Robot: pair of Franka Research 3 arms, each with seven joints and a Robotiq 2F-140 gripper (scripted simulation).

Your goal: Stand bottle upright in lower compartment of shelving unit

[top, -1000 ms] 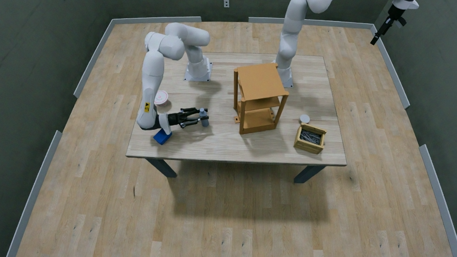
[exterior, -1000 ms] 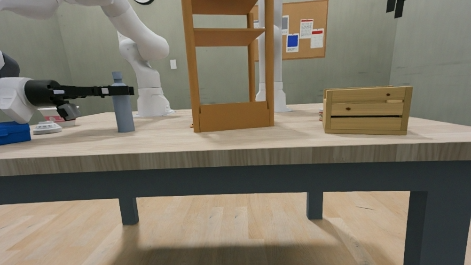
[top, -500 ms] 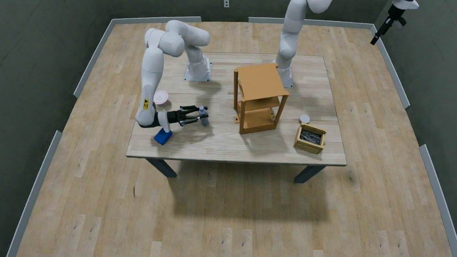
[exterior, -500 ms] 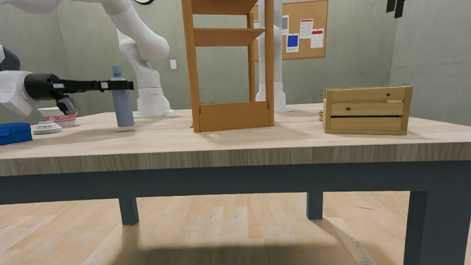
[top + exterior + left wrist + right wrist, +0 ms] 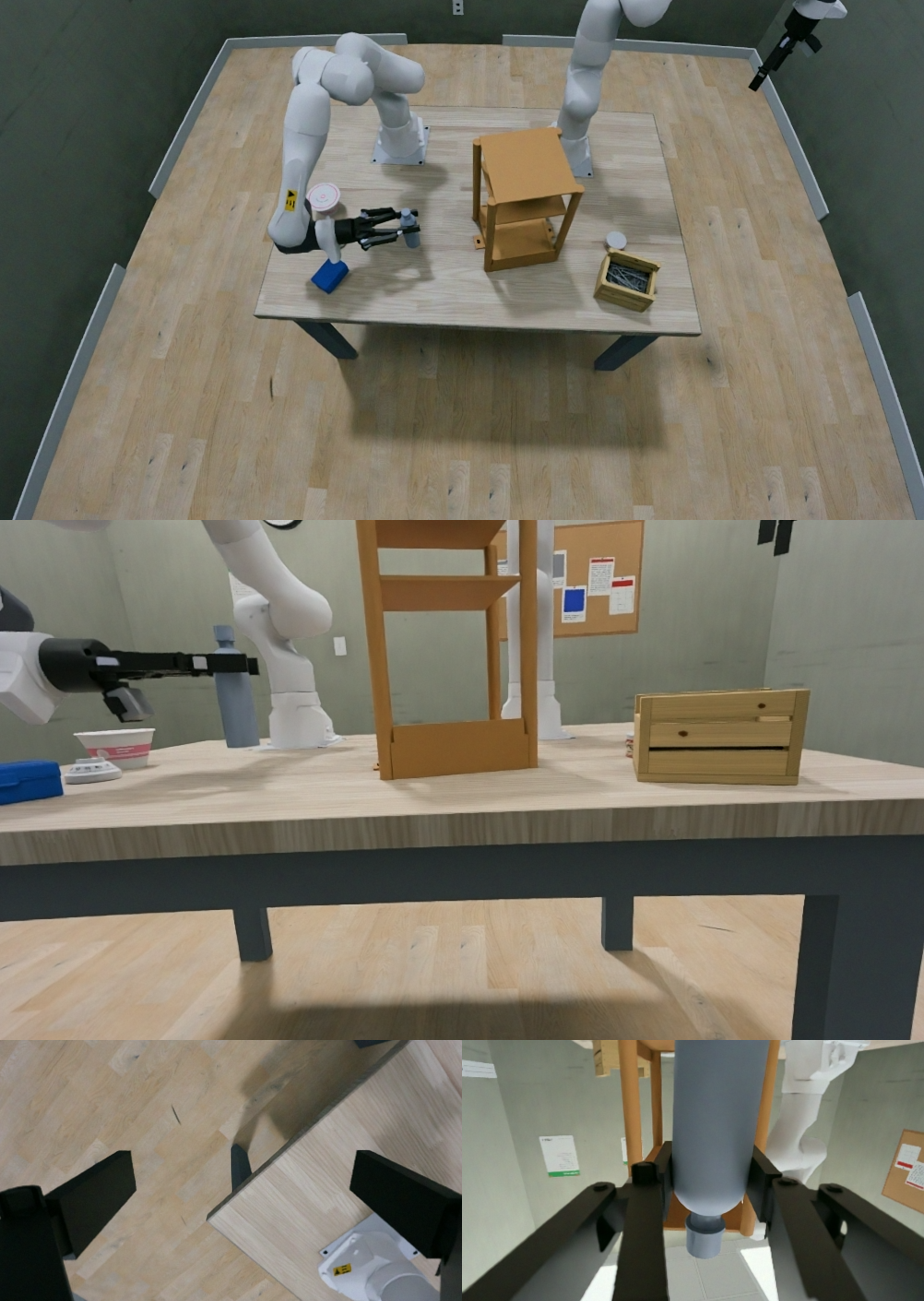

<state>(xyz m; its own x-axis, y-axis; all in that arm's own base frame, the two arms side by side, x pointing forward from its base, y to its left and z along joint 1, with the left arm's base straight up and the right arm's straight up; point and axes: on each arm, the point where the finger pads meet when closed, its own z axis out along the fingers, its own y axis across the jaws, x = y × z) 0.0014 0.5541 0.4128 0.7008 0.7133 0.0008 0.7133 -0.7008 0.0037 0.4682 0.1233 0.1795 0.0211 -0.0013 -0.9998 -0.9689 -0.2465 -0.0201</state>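
Note:
Now: the orange-brown shelving unit 8 cm behind my right hand, 33 cm to the left of it and 1 cm above it. Also, from my right hand: blue box (13 cm ahead, 26 cm to the right, 15 cm below); then blue-grey bottle (1 cm below).

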